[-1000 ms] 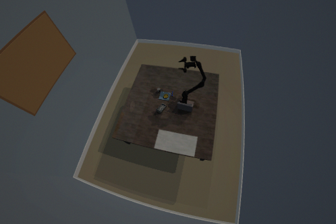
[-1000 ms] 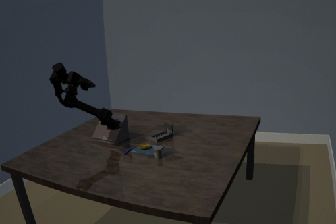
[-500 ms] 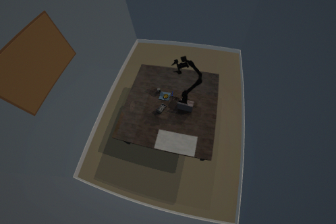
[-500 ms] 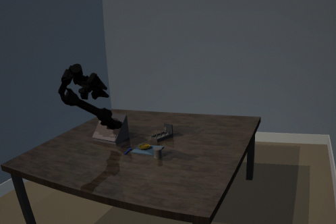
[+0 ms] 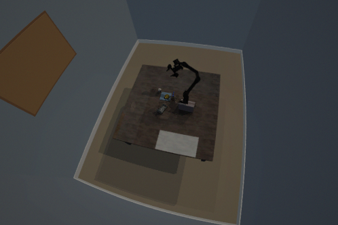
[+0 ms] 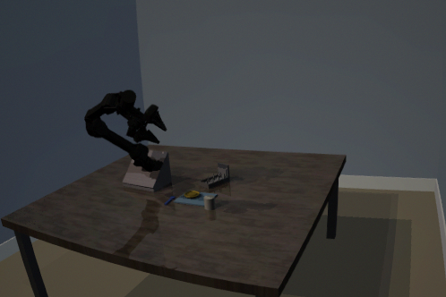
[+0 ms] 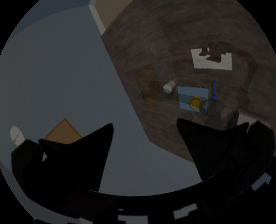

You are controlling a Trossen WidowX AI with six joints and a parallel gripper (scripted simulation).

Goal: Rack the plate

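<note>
Right now my gripper tip is 160 mm to the right of the yellow plate and 310 mm above it. Also, from my gripper tip: white cup: 130 mm ahead, 90 mm to the left, 300 mm below; blue spoon: 80 mm behind, 110 mm to the left, 320 mm below; blue cloth: 20 mm ahead, 160 mm to the left, 320 mm below.
</note>
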